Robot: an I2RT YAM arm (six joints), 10 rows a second.
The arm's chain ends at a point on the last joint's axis. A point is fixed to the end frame.
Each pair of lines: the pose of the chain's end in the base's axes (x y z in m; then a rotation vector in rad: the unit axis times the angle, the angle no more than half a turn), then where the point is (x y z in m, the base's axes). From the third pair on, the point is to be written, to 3 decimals.
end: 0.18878, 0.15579, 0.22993, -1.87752, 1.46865, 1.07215
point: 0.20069 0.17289 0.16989
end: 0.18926, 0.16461, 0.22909, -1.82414, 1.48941, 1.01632
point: 0.20404 0.18151 0.16964
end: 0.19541, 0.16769, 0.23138, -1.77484, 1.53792, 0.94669
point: 0.213 0.183 0.172
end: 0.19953, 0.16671, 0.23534, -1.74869, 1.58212, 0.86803
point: 0.220 0.179 0.176
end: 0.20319, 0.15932, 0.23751, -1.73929, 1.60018, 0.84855
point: 0.224 0.170 0.178
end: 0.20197, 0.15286, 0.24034, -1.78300, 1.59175, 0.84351
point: 0.222 0.163 0.181
